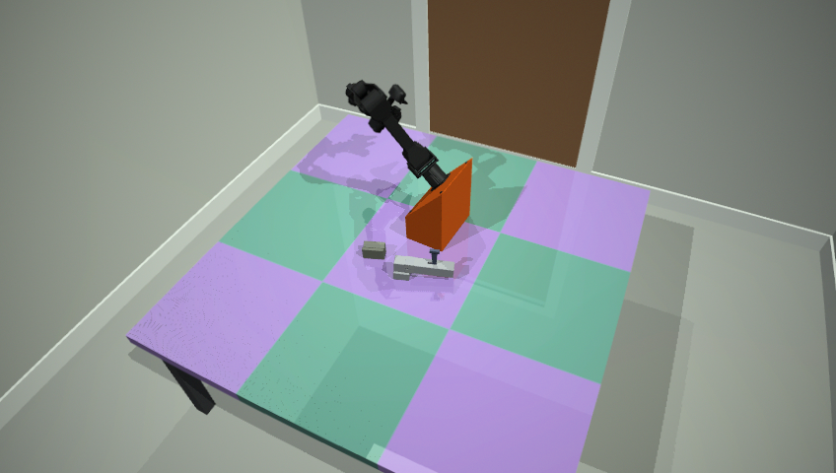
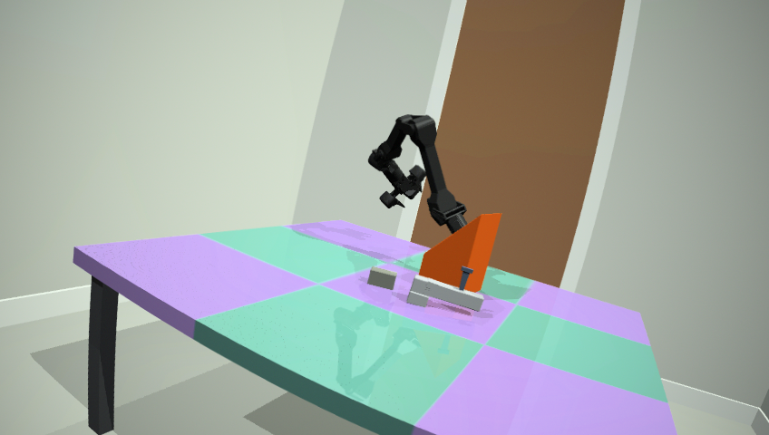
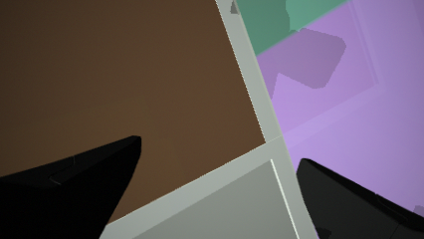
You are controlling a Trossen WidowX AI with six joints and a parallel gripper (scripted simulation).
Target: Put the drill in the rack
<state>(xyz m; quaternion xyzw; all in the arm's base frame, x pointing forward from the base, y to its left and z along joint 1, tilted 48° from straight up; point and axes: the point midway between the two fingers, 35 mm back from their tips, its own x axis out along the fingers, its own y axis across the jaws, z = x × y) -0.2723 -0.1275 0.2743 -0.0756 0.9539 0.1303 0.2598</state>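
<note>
The dark t-shaped pin lies 57 cm ahead of my gripper tip, 35 cm to the left of it and 10 cm below it. The rest, counted from my gripper tip: grey housing block: 58 cm ahead, 32 cm to the left, 15 cm below; then olive-grey block: 55 cm ahead, 14 cm to the left, 17 cm below; then drill: 58 cm ahead, 30 cm to the left, 14 cm below.
</note>
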